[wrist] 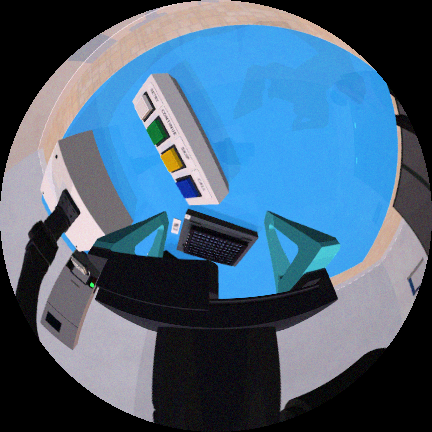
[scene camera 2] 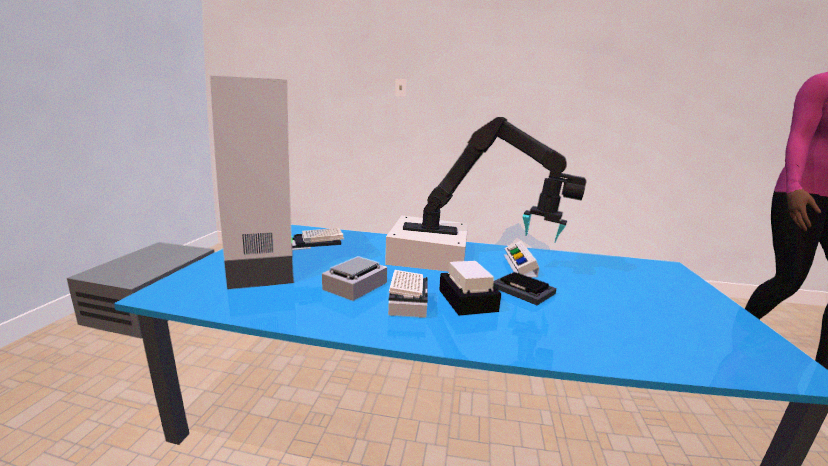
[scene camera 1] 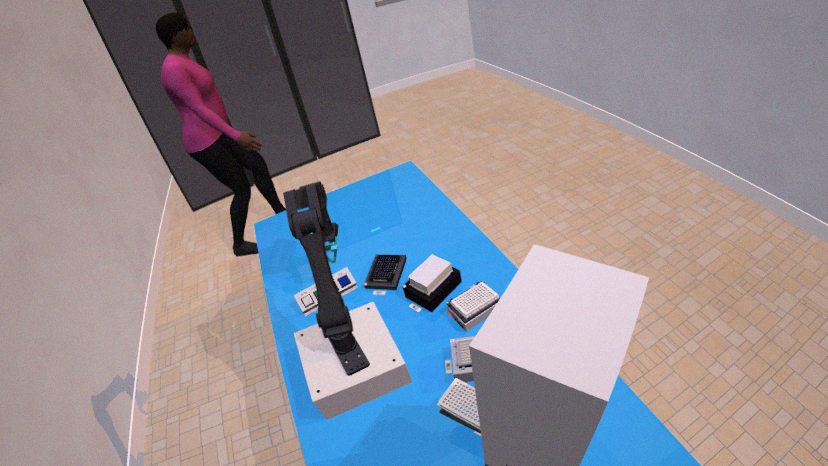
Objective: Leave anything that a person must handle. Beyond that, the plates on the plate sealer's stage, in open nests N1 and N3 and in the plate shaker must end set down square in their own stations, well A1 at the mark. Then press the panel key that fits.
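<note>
My gripper [scene camera 1: 332, 254] [scene camera 2: 541, 237] [wrist: 215, 216] is open and empty, high above the table near the panel. The key panel [scene camera 1: 351, 287] [scene camera 2: 529, 265] [wrist: 200, 135] has white, green, yellow and blue keys. A black plate [scene camera 1: 387, 267] [scene camera 2: 523, 283] [wrist: 212, 243] lies in the low dark nest beside it. A thick white plate [scene camera 1: 431, 273] [scene camera 2: 470, 274] sits on a tall black nest. A white plate [scene camera 1: 475, 296] [scene camera 2: 407, 282] tops a light device with a red light. A plate [scene camera 1: 464, 351] [scene camera 2: 354, 266] sits in the grey nest. Another white plate [scene camera 1: 460, 400] [scene camera 2: 322, 234] lies beside the tower. Exact seating is unclear.
The tall grey tower [scene camera 1: 556, 318] [scene camera 2: 252, 167] [wrist: 67, 310] hides part of two stations in scene camera 1. The arm's white base block [scene camera 1: 376, 341] [scene camera 2: 425, 251] [wrist: 105, 190] stands behind the nests. A person [scene camera 1: 191, 98] [scene camera 2: 808, 144] stands beyond the table's panel end.
</note>
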